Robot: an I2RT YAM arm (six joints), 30 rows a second.
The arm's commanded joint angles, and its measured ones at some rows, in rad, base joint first. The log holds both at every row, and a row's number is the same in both.
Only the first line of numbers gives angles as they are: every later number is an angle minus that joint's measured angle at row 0.
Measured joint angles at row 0: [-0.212, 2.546, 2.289, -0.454, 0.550, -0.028]
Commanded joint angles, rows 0 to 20: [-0.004, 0.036, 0.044, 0.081, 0.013, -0.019]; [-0.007, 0.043, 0.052, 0.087, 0.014, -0.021]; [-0.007, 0.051, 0.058, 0.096, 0.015, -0.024]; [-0.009, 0.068, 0.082, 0.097, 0.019, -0.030]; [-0.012, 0.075, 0.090, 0.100, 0.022, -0.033]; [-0.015, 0.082, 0.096, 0.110, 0.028, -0.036]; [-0.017, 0.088, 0.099, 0.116, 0.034, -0.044]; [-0.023, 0.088, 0.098, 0.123, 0.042, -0.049]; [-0.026, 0.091, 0.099, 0.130, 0.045, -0.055]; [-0.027, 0.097, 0.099, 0.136, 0.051, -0.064]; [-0.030, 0.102, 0.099, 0.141, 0.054, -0.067]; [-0.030, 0.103, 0.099, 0.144, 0.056, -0.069]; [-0.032, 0.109, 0.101, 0.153, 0.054, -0.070]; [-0.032, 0.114, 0.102, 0.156, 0.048, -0.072]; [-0.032, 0.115, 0.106, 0.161, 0.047, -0.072]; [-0.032, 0.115, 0.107, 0.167, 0.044, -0.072]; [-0.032, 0.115, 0.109, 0.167, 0.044, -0.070]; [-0.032, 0.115, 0.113, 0.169, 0.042, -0.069]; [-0.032, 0.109, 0.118, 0.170, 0.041, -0.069]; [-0.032, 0.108, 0.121, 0.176, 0.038, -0.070]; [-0.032, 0.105, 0.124, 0.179, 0.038, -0.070]
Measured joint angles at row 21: [-0.027, 0.116, 0.071, 0.105, 0.019, -0.068]
